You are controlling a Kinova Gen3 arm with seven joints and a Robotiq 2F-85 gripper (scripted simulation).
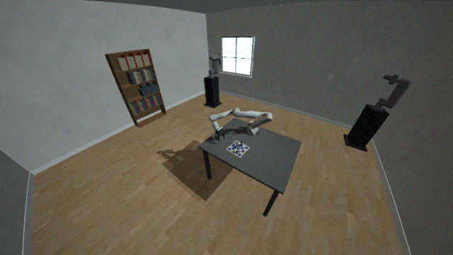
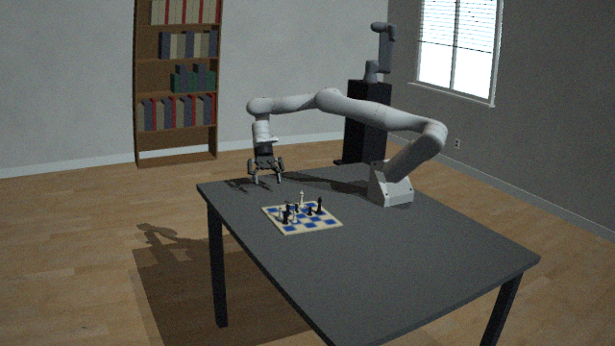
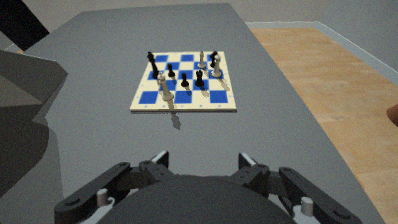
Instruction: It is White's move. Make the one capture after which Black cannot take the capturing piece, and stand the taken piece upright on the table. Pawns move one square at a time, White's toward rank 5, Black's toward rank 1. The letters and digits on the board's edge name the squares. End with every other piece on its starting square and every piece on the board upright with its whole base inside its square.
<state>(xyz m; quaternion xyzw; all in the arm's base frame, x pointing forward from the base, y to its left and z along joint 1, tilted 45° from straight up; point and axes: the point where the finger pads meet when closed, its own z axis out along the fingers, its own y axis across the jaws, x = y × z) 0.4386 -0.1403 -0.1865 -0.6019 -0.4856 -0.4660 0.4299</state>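
The blue-and-cream chessboard is 1 cm behind my hand, 23 cm to the left of it and 5 cm below it. Also, from my hand: tall white piece: 6 cm behind, 16 cm to the left, 2 cm below.
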